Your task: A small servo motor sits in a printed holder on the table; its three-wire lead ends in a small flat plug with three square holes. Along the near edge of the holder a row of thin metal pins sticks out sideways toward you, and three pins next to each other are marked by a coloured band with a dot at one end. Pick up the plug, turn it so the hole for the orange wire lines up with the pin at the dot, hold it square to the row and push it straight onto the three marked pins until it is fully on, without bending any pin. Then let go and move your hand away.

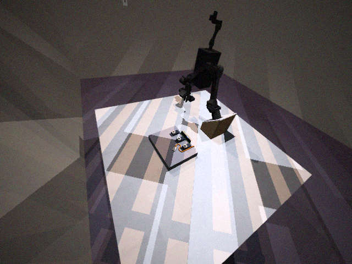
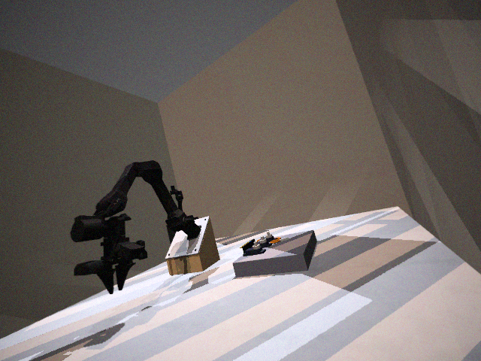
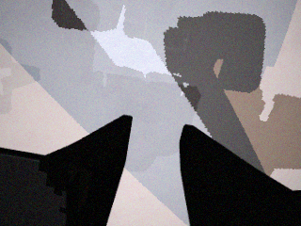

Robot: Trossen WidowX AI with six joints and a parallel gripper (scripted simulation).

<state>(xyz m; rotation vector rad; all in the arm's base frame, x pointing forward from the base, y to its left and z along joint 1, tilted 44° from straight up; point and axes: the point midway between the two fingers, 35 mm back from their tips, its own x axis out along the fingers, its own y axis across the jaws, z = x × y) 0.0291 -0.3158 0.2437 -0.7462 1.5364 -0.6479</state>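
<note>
Right now the blue band is 400 mm to the left of my gripper tip, 250 mm ahead of it and 10 mm below it. Round my gripper tip: grey printed holder (410 mm ahead, 390 mm to the left, 60 mm below).
</note>
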